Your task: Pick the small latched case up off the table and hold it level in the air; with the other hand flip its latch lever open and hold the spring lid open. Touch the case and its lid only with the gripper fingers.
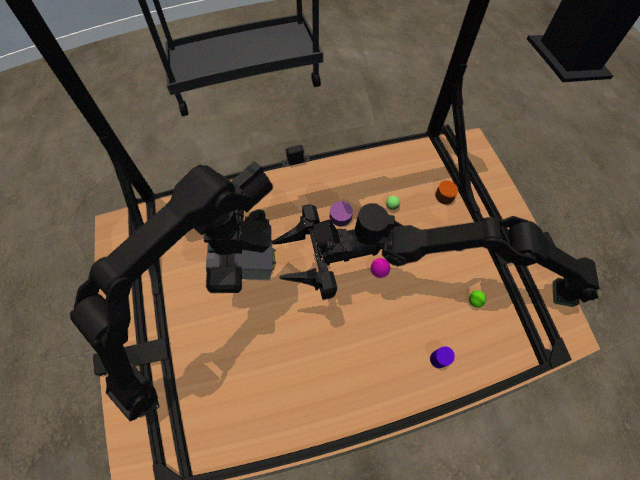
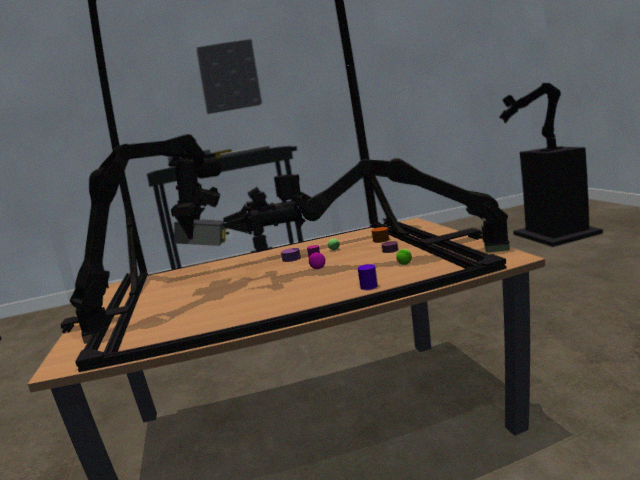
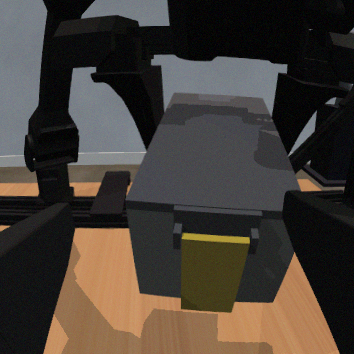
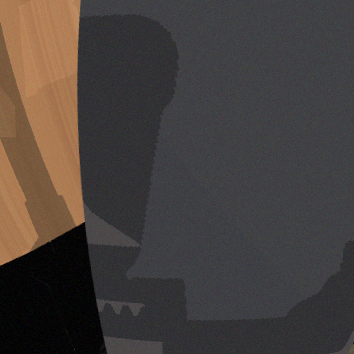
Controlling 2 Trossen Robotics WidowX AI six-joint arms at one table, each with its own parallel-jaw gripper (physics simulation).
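Seen in the pictures: left gripper, fingertip midpoint: [image 1: 275, 259] [image 2: 223, 222] [image 3: 178, 210]; right gripper, fingertip midpoint: [image 1: 231, 261] [image 2: 193, 236] [image 4: 229, 218]; left arm's base, link origin: [image 1: 567, 291] [image 2: 496, 241]; right arm's base, link origin: [image 1: 143, 399] [image 2: 94, 329] [image 3: 54, 195].
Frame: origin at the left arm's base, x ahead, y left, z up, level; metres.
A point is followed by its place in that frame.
The grey case [image 1: 256, 264] {x 0.757, y 0.151, z 0.169 m} [image 2: 206, 233] {x 0.765, y 0.163, z 0.145 m} [image 3: 220, 170] {x 0.756, y 0.126, z 0.167 m} [image 4: 250, 150] {x 0.782, y 0.131, z 0.173 m} is held in the air above the table and looks roughly level. Its lid lies closed. The yellow latch lever [image 3: 214, 272] {x 0.730, y 0.118, z 0.135 m} [image 2: 223, 236] {x 0.732, y 0.131, z 0.125 m} hangs down on the end facing my left gripper. My right gripper [image 1: 239, 256] {x 0.818, y 0.145, z 0.138 m} [image 3: 220, 142] points down from above and is shut on the case, one finger on each long side. My left gripper [image 1: 277, 259] {x 0.724, y 0.131, z 0.162 m} [image 2: 225, 222] {x 0.724, y 0.131, z 0.162 m} [image 3: 178, 210] {x 0.724, y 0.131, z 0.162 m} is open and level with the lever end, its fingertips spread wide at either side of that end, with nothing between them.
On the table [image 1: 320, 382] {x 0.590, y 0.327, z -0.019 m} [image 2: 248, 304] {x 0.622, y 0.290, z -0.019 m} stand a purple disc [image 1: 341, 212] {x 0.627, y -0.092, z 0.009 m} [image 2: 290, 254] {x 0.619, y -0.069, z 0.003 m}, a magenta ball [image 1: 380, 267] {x 0.508, y 0.045, z 0.027 m} [image 2: 316, 260] {x 0.501, y 0.058, z 0.012 m}, two green balls [image 1: 392, 202] {x 0.501, y -0.148, z 0.015 m} [image 1: 477, 298] {x 0.264, y 0.073, z 0.020 m}, an orange cylinder [image 1: 447, 191] {x 0.357, y -0.216, z 0.019 m} [image 2: 379, 234] {x 0.353, y -0.198, z 0.008 m} and a blue-violet cylinder [image 1: 443, 356] {x 0.337, y 0.226, z 0.032 m} [image 2: 367, 276] {x 0.329, y 0.245, z 0.015 m}. Black frame rails run along the table edges.
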